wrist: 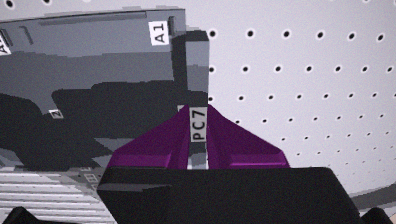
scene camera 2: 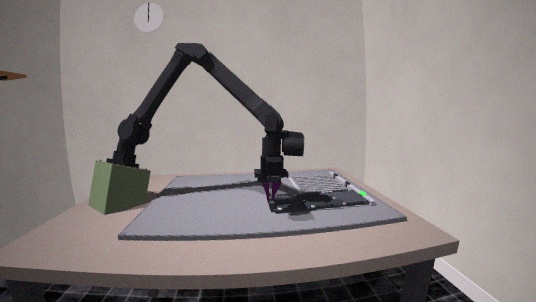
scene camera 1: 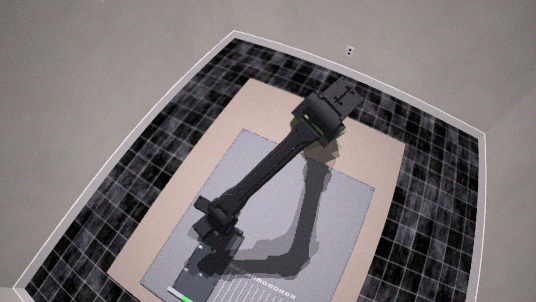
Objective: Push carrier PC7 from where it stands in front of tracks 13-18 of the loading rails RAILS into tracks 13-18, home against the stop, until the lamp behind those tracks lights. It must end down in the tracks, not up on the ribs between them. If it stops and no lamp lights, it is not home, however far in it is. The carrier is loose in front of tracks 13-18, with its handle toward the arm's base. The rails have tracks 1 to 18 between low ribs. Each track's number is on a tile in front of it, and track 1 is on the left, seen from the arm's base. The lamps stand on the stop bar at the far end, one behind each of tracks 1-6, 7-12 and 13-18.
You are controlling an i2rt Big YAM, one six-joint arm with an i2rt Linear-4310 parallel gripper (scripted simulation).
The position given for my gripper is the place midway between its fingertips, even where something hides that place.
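Wrist view: my gripper (wrist: 198,111) and a carrier PC7 (wrist: 85,85) visible. Scene camera 2: the same carrier PC7 (scene camera 2: 283,203) visible.
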